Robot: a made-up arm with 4 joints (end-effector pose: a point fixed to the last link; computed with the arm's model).
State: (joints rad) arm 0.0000 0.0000 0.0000 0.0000
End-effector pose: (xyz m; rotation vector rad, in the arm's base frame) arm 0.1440 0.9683 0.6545 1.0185 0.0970 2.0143
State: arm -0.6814 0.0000 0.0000 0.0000
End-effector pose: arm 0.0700 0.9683 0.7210 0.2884 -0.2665 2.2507
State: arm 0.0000 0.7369 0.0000 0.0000
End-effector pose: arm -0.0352 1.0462 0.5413 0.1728 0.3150 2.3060
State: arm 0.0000 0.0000 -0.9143 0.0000
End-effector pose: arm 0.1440 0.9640 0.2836 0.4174 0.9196 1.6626
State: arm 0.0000 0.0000 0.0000 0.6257
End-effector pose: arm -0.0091 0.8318 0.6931 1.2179 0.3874 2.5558
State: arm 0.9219 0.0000 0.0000 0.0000
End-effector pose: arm 0.1488 0.9683 0.5221 1.8610 0.5778 1.3905
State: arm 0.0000 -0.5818 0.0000 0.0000
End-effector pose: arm 0.2867 0.8604 0.6376 1.6069 -0.0825 1.6285
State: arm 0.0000 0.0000 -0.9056 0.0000
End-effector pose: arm 0.1440 0.9657 0.2868 0.4233 0.9127 1.6671
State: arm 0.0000 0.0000 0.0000 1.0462
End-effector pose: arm -0.0523 0.6986 0.7137 -1.2364 -0.5799 -2.6957
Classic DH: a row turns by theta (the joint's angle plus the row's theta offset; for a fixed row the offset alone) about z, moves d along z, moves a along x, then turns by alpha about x. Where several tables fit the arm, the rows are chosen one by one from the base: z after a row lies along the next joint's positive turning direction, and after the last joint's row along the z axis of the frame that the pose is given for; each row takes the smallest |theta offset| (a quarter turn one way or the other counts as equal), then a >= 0, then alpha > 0; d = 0 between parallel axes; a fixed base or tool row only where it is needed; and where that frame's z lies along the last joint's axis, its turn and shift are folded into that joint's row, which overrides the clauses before.
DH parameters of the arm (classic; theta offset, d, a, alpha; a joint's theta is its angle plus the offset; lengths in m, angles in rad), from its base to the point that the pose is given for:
base (fixed): 0 0.5834 0.0132 -1.5708
joint 1: -1.0246 0.5878 -0.1246 2.4515
joint 2: 0.6676 -0.0032 -0.0027 2.146
joint 3: -1.268 0.299 0.0491 -1.4121
joint 4: -0.544 0.4999 0.1932 0.7479
tool (fixed): 1.2166 -0.4098 0 0

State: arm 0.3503 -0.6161 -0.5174 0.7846
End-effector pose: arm 0.0926 0.8123 0.5996 2.2745 0.7297 1.8787
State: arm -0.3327 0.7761 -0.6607 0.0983
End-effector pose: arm 0.1667 0.9791 0.3529 -0.5796 0.5896 1.7641
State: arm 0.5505 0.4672 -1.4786 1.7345
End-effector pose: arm -0.0821 0.8606 0.5993 -1.3783 -2.4349 -0.8499
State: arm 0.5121 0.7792 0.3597 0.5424
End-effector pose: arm -0.1425 0.8524 0.7379 1.1794 0.5772 2.8132
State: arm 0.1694 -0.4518 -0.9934 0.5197
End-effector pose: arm 0.0027 0.9273 0.4193 1.4617 1.3302 1.7491
